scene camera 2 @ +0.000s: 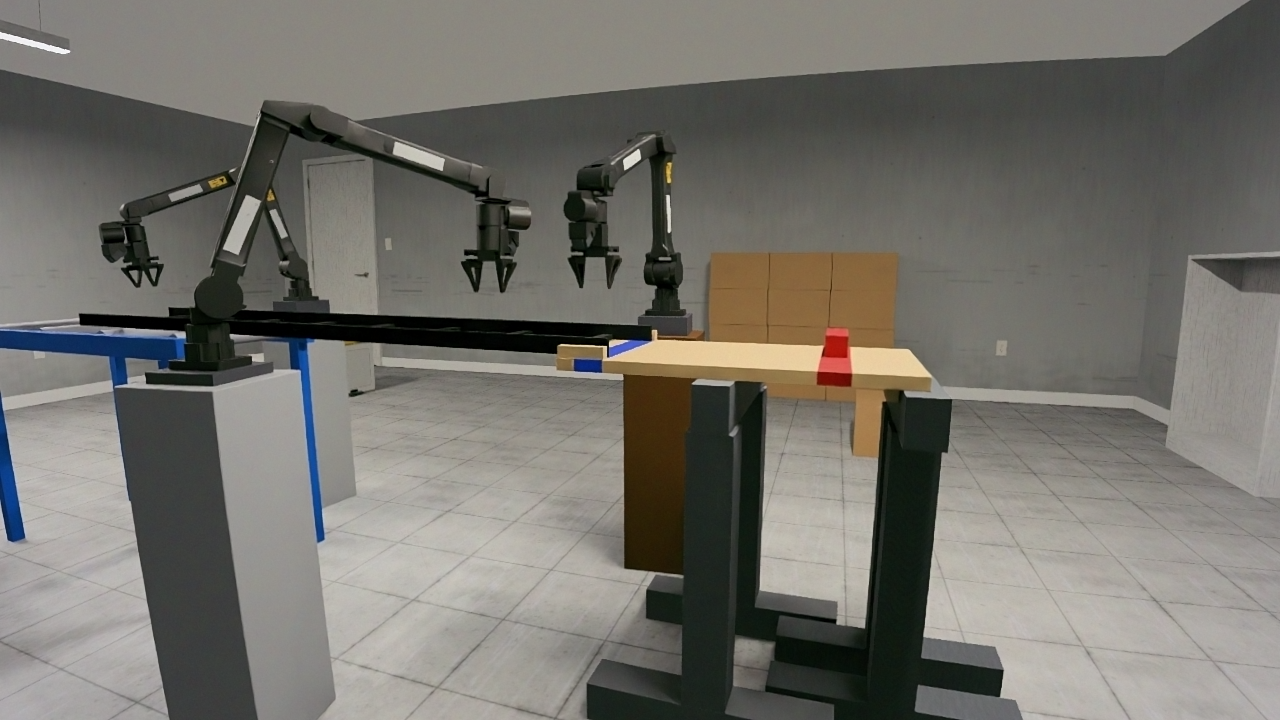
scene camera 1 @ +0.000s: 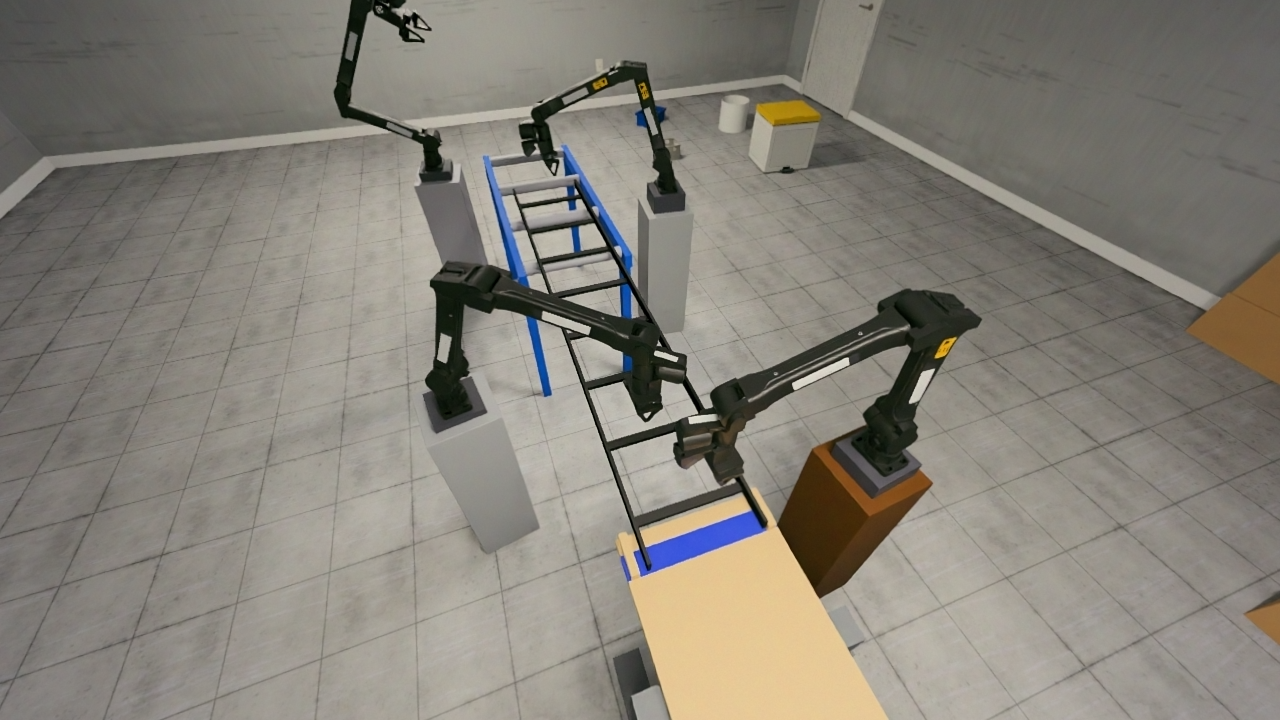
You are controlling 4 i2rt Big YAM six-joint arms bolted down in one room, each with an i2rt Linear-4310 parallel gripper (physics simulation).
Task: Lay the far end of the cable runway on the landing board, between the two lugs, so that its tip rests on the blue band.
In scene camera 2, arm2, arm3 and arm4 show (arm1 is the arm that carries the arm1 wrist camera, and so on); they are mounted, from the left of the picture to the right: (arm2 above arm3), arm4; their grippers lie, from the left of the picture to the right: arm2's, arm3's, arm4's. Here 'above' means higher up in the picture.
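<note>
The black cable runway (scene camera 1: 688, 505) (scene camera 2: 402, 334) reaches from the blue stand to the landing board (scene camera 1: 751, 626) (scene camera 2: 725, 358). Its rail ends lie at the blue band (scene camera 1: 702, 540), between the tan lugs (scene camera 1: 624, 544) (scene camera 1: 759, 498). In scene camera 2, arm2's gripper (scene camera 2: 143, 275) is open at the far left. Arm3's gripper (scene camera 2: 488, 275) and arm4's gripper (scene camera 2: 594, 272) are open and empty, above the runway and apart from it. In scene camera 1, the back left arm's gripper (scene camera 1: 417, 28) is open, high up; I cannot tell its number.
The blue stand (scene camera 1: 539, 353) (scene camera 2: 80, 341) bears the runway's near part. Grey pedestals (scene camera 1: 487, 483) (scene camera 2: 277, 537) and a brown pedestal (scene camera 1: 810, 510) (scene camera 2: 657, 474) flank the runway and board. A red block (scene camera 2: 836, 342) stands on the board. Dark trestles (scene camera 2: 711, 537) hold the board up.
</note>
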